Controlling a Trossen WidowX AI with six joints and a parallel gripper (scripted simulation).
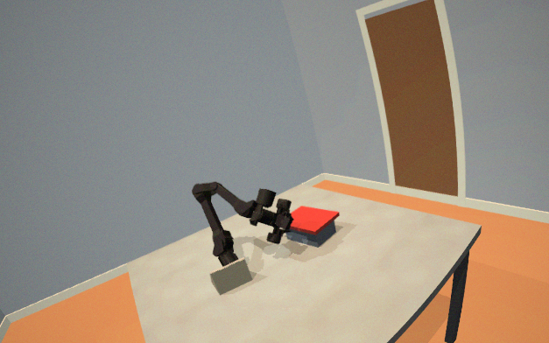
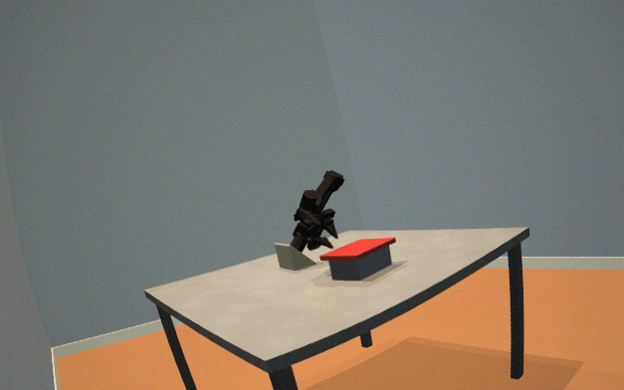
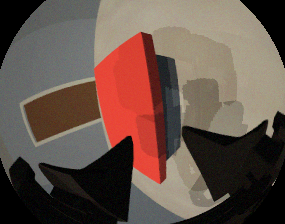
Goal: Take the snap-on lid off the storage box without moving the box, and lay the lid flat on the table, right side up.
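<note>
Now: gripper tip 11 cm short of the red lid, 2 cm to the right of it and 2 cm above it. Also, from my gripper tip: storage box (11 cm ahead, 7 cm below, 2 cm to the left).
</note>
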